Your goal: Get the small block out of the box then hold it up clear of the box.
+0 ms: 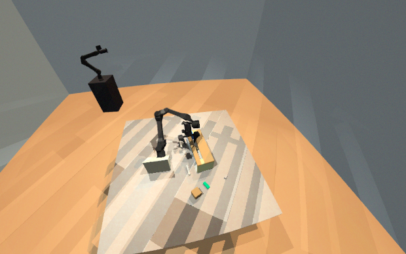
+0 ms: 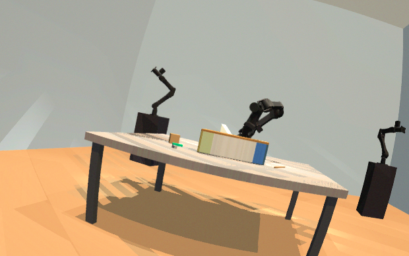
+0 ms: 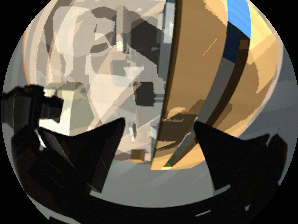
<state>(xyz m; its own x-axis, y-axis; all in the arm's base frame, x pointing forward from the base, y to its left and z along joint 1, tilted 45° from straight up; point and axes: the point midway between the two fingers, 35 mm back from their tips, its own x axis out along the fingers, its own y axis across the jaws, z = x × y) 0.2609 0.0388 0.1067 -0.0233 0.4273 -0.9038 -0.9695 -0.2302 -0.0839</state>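
My gripper tip is 50 mm short of the tan block, 40 mm above it and 30 mm to the left of it. The rest, counted from my gripper tip: green piece 350 mm to the right, 120 mm below, 110 mm ahead; then grey item 290 mm to the right, 280 mm ahead, 110 mm below.
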